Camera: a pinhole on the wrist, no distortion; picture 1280 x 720 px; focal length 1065.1 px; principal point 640.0 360.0 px. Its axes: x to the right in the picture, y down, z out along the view. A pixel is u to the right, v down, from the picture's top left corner.
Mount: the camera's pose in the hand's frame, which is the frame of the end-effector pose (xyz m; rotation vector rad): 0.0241 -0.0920 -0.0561 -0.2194 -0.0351 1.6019
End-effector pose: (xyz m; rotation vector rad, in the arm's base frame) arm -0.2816 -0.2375 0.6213 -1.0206 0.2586 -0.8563
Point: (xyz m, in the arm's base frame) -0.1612 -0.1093 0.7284
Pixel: 889.3 251.1
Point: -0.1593 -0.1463 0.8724
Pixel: 387.2 58.4
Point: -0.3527 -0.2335 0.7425
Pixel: outside the picture
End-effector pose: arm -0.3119 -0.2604 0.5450 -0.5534 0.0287 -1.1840
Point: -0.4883 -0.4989 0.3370
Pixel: behind the camera
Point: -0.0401 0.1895 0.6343
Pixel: outside the picture
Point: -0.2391 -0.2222 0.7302
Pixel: 870.6 96.3
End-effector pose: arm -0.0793 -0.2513 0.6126 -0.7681 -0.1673 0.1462
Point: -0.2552 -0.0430 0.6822
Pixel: 1207.5 666.5
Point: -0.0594 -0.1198 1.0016
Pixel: 259.3 33.4
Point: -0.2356 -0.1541 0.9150
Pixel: 414.6 560.2
